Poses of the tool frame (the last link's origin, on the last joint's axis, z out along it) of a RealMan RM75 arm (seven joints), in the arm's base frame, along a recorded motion.
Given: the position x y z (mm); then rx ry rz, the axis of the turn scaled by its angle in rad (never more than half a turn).
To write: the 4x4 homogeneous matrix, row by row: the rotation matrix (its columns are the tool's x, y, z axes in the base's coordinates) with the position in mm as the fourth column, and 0 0 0 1 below. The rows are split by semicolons. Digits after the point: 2 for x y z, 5 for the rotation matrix.
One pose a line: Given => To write
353.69, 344.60, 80.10, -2.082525, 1.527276, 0.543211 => 0.29207, -0.95604, -0.02603, 353.69; -0.75776, -0.24793, 0.60360, 344.60; -0.58352, -0.15657, -0.79686, 80.10; 0, 0, 0, 1
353.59, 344.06, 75.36, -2.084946, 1.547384, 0.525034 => 0.28422, -0.95860, -0.01719, 353.59; -0.77113, -0.23922, 0.59003, 344.06; -0.56972, -0.15445, -0.80720, 75.36; 0, 0, 0, 1
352.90, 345.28, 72.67, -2.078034, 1.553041, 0.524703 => 0.27882, -0.96024, -0.01399, 352.90; -0.77197, -0.23277, 0.59151, 345.28; -0.57125, -0.15413, -0.80617, 72.67; 0, 0, 0, 1
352.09, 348.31, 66.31, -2.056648, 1.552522, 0.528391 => 0.27228, -0.96220, -0.00533, 352.09; -0.76568, -0.22002, 0.60442, 348.31; -0.58275, -0.16050, -0.79665, 66.31; 0, 0, 0, 1
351.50, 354.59, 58.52, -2.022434, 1.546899, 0.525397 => 0.26682, -0.96363, 0.01490, 351.50; -0.75522, -0.19946, 0.62438, 354.59; -0.59870, -0.17785, -0.78098, 58.52; 0, 0, 0, 1
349.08, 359.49, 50.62, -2.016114, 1.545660, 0.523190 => 0.26631, -0.96368, 0.01975, 349.08; -0.75356, -0.19538, 0.62767, 359.49; -0.60102, -0.18204, -0.77823, 50.62; 0, 0, 0, 1
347.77, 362.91, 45.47, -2.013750, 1.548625, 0.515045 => 0.26551, -0.96376, 0.02604, 347.77; -0.75619, -0.19142, 0.62572, 362.91; -0.59806, -0.18582, -0.77961, 45.47; 0, 0, 0, 1
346.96, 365.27, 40.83, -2.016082, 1.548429, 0.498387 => 0.26977, -0.96226, 0.03570, 346.96; -0.76078, -0.19026, 0.62050, 365.27; -0.59029, -0.19455, -0.78340, 40.83; 0, 0, 0, 1
